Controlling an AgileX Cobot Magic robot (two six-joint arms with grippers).
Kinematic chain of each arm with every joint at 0, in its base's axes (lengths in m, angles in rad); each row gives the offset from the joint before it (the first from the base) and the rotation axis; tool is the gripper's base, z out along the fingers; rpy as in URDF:
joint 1: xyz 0 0 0.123 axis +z
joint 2: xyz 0 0 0 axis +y
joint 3: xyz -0.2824 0 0.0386 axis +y
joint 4: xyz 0.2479 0 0.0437 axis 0.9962 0 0.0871
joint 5: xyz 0 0 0 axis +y
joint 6: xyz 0.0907 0 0.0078 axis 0.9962 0 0.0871
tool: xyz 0 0 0 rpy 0 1.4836 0
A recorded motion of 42 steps. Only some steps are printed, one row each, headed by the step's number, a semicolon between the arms.
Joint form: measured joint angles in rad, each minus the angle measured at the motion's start. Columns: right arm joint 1, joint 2, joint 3, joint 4, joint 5, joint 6; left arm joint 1, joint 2, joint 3, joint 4, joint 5, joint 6.
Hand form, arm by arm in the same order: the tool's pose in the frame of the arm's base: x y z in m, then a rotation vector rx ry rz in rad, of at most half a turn. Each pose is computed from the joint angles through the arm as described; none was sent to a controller.
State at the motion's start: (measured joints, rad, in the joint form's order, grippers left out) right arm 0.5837 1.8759 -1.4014 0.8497 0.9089 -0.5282; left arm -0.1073 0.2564 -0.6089 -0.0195 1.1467 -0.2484
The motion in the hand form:
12: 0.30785 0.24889 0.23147 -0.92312 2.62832 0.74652; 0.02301 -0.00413 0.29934 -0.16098 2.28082 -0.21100
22: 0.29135 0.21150 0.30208 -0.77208 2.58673 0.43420; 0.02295 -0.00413 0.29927 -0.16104 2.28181 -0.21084
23: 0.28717 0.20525 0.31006 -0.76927 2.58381 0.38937; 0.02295 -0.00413 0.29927 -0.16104 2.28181 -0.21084
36: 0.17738 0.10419 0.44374 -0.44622 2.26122 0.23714; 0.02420 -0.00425 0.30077 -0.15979 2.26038 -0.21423
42: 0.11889 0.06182 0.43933 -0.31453 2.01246 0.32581; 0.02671 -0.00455 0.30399 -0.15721 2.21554 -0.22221
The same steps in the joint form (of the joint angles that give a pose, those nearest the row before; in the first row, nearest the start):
12: 0.0000 -0.0032 0.0000 -0.2722 -0.0395 0.1281; -0.0001 0.0000 0.0000 -0.0003 0.0000 -0.0001
22: 0.0000 -0.2046 -0.0208 -0.6305 0.0237 0.4436; 0.0001 0.0000 0.0000 -0.0004 0.0010 0.0001
23: 0.0000 -0.2314 -0.0208 -0.6742 0.0476 0.4669; 0.0001 0.0000 0.0000 -0.0004 0.0010 0.0001
36: 0.0000 -0.7560 0.0036 -0.9835 0.1887 0.7302; 0.0001 0.0000 0.0000 -0.0004 -0.0205 0.0001
42: -0.0001 -1.0634 0.2459 -1.0467 -0.0126 0.8301; 0.0001 0.0000 0.0000 -0.0012 -0.0655 0.0001

